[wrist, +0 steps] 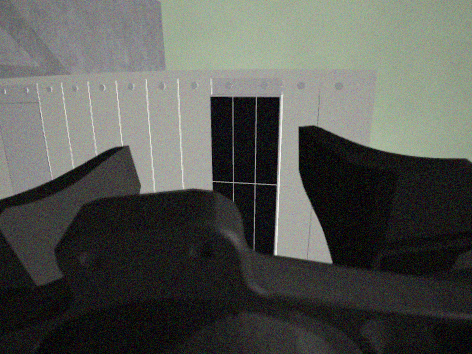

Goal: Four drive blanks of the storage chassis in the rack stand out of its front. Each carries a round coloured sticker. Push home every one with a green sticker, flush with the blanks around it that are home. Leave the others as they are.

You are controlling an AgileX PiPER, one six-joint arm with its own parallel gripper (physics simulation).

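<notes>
The storage chassis [372,100] shows as a pale grey front across the wrist view. Upright blanks [165,135] stand side by side on its left part, with bright thin gaps between them and small round marks along the top. No green sticker shows, and I cannot tell which blanks stand out. A black rectangle [245,140] with thin pale lines lies right of them, framed by a pale strip above. My gripper [215,157] is open, its dark fingers well apart in front of the chassis, with the black rectangle between them in view. The gripper body hides the lower part of the front.
A grey, mottled block [110,35] rises behind the chassis at the upper left. A pale green wall [310,35] stands behind and to the right. More pale front [295,150] continues right of the black rectangle, partly behind the right finger.
</notes>
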